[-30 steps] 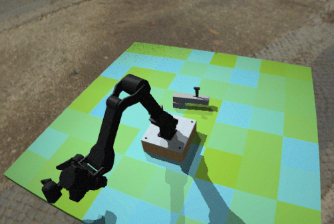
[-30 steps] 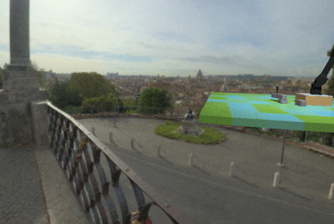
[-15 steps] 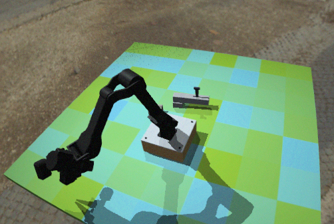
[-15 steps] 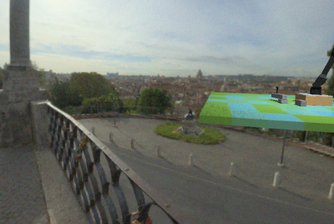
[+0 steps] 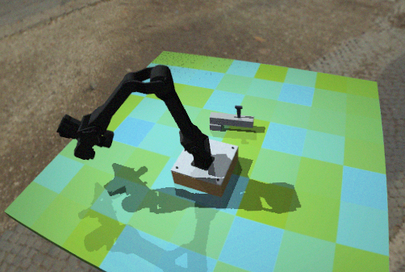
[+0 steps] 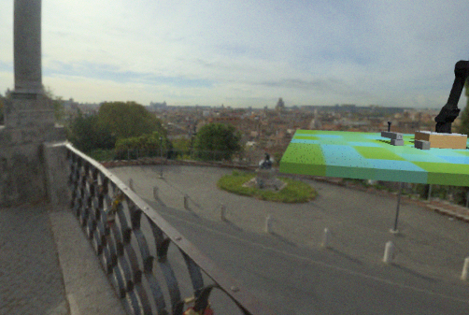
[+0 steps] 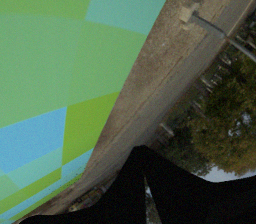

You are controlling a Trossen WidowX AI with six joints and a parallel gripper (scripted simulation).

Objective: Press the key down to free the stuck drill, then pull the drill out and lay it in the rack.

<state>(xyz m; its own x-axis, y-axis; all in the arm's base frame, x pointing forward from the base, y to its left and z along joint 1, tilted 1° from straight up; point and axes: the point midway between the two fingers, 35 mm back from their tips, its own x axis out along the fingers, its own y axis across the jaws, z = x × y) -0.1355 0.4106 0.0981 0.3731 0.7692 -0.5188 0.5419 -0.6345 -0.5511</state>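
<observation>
Right now the dark key is 400 mm ahead of my gripper tip, 460 mm to the right of it and 70 mm below it. The rest, counted from my gripper tip: rack 280 mm ahead, 280 mm to the right, 140 mm below; then grey holder block 390 mm ahead, 420 mm to the right, 120 mm below; then drill 390 mm ahead, 400 mm to the right, 110 mm below.
</observation>
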